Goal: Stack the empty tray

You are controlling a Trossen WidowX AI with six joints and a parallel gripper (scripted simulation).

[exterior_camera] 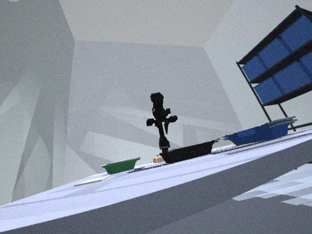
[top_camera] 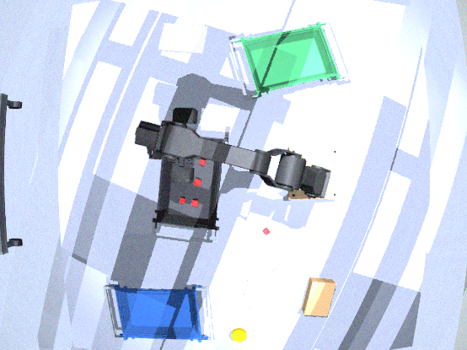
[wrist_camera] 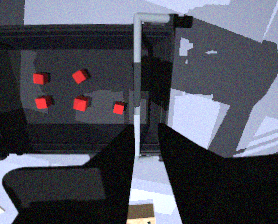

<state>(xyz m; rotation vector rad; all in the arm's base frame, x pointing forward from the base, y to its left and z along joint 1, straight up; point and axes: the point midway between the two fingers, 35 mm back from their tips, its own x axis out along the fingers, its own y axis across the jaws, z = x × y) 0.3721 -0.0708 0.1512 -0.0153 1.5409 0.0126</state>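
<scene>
The green tray lies 28 cm behind my gripper tip, 30 cm to the right of it and 11 cm below it. From my gripper tip the other things lie so: yellow disc (19 cm behind, 61 cm to the left, 14 cm below); red block (24 cm behind, 23 cm to the left, 15 cm below); tan box (43 cm behind, 45 cm to the left, 12 cm below).
</scene>
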